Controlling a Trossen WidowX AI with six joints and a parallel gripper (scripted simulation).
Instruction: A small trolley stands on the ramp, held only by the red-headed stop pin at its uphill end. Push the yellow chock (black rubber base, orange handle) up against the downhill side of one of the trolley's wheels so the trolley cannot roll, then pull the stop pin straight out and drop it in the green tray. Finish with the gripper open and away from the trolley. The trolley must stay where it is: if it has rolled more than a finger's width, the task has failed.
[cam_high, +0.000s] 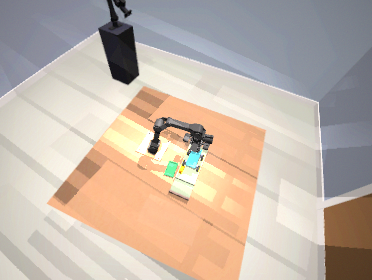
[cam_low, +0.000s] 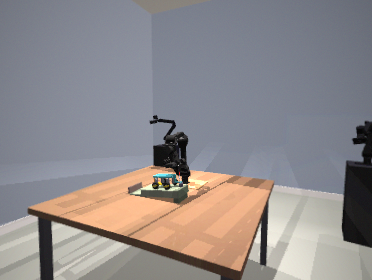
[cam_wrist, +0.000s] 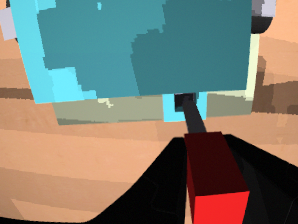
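Now: the green tray 20 cm to the right of my gripper tip, 17 cm below it and 9 cm behind it. Also, from my gripper tip: ramp 11 cm below, 10 cm to the right, 3 cm ahead; then red-headed stop pin right at my gripper tip; then blue trolley 9 cm to the right, 5 cm below, 3 cm ahead.
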